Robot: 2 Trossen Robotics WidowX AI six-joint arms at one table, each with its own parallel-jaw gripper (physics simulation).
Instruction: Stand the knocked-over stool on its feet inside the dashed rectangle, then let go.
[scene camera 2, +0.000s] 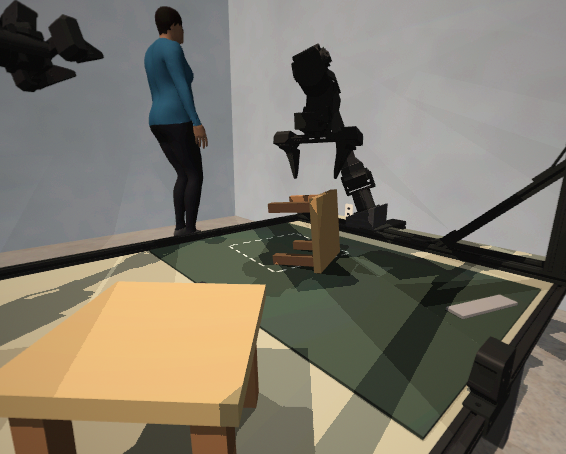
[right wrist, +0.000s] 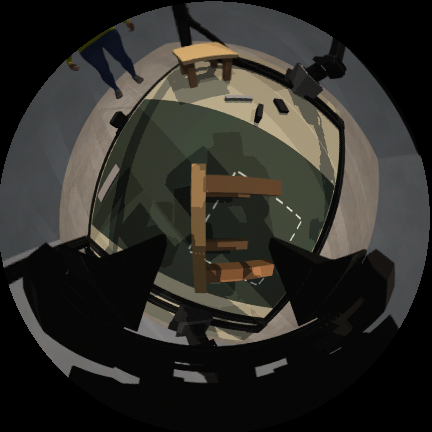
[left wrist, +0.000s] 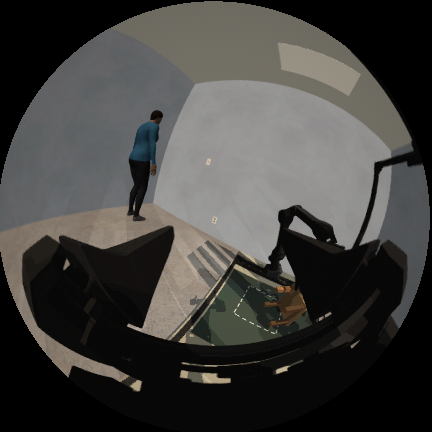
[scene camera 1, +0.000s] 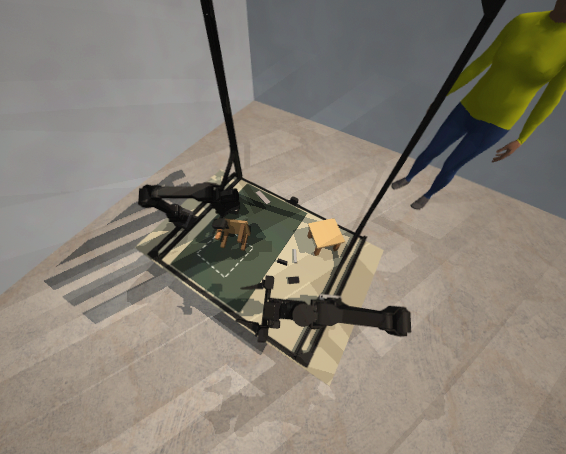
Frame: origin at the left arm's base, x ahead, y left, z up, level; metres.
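Where they show: left gripper, fingertip midpoint: (scene camera 2: 88, 65) (left wrist: 229, 232) (scene camera 1: 238, 303); right gripper, fingertip midpoint: (scene camera 2: 314, 178) (right wrist: 219, 241) (scene camera 1: 231, 220); left arm's base, origin of the base link: (right wrist: 310, 74); right arm's base, origin of the base link: (scene camera 2: 366, 209) (right wrist: 192, 328) (left wrist: 274, 267) (scene camera 1: 182, 216).
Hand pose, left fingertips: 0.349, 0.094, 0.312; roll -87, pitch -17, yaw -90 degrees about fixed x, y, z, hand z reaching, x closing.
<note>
Things, the pixels of their top centre, and the offset from my left fingertips, as dx, dy, dz. "*": a spot on its surface instead.
- knocked-over wooden stool, middle of its top: (right wrist: 236, 237) (scene camera 2: 306, 191) (left wrist: 294, 294) (scene camera 1: 230, 227) +0.171, -0.420, -0.259
- white dashed rectangle, surface spot: (right wrist: 299, 218) (left wrist: 235, 313) (scene camera 1: 225, 276) * +0.175, -0.212, -0.414
- light bar, middle of its top: (right wrist: 238, 96) (scene camera 1: 295, 255) -0.178, -0.369, -0.405
- pinkish flat bar, middle of its top: (scene camera 2: 482, 304) (right wrist: 106, 183) (scene camera 1: 262, 197) +0.063, -0.763, -0.410
The knocked-over wooden stool (scene camera 1: 240, 227) (scene camera 2: 325, 232) (left wrist: 292, 305) (right wrist: 198, 220) lies on its side on the green mat. Its seat stands on edge and its legs point sideways, over part of the white dashed rectangle (scene camera 1: 225, 276) (scene camera 2: 275, 271) (left wrist: 234, 313) (right wrist: 301, 218). My right gripper (scene camera 2: 316, 177) (right wrist: 219, 241) is open and empty, a little above the stool, fingers pointing down; in scene camera 1 its fingertips are hard to make out. My left gripper (scene camera 1: 240, 304) (scene camera 2: 89, 65) (left wrist: 229, 232) is open and empty, raised and well away from the stool.
A second, upright stool (scene camera 1: 326, 232) (scene camera 2: 135, 340) (right wrist: 205, 51) stands on the pale table top beyond the mat. Near it lie a light bar (scene camera 1: 294, 255) (right wrist: 238, 98) and two small dark blocks. A pinkish flat bar (scene camera 1: 263, 197) (scene camera 2: 482, 306) (right wrist: 108, 183) lies on the mat.
</note>
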